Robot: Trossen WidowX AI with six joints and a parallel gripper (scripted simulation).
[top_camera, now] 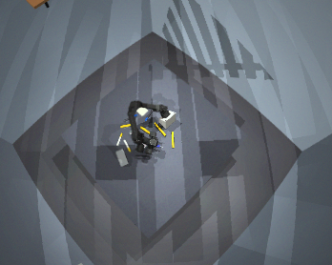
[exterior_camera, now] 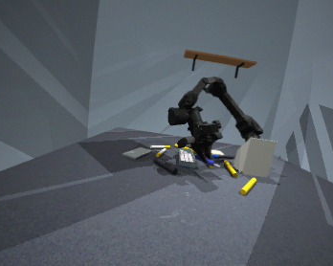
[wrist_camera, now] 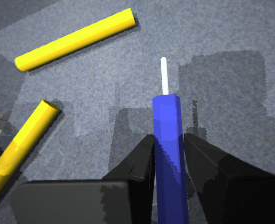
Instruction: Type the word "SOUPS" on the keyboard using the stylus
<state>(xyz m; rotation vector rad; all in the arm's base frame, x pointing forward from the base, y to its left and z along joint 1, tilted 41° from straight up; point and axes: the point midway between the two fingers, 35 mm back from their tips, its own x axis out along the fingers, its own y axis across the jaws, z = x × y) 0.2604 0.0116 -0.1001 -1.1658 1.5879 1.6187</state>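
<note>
Right now the blue stylus is 1 cm to the left of my gripper tip and 1 cm behind it. From my gripper tip the other things lie so: grey stylus tip (4 cm to the left, 2 cm behind); then yellow stick (17 cm to the right, 7 cm behind, 5 cm below); then dark cylinder (15 cm ahead, 5 cm to the right, 5 cm below).
</note>
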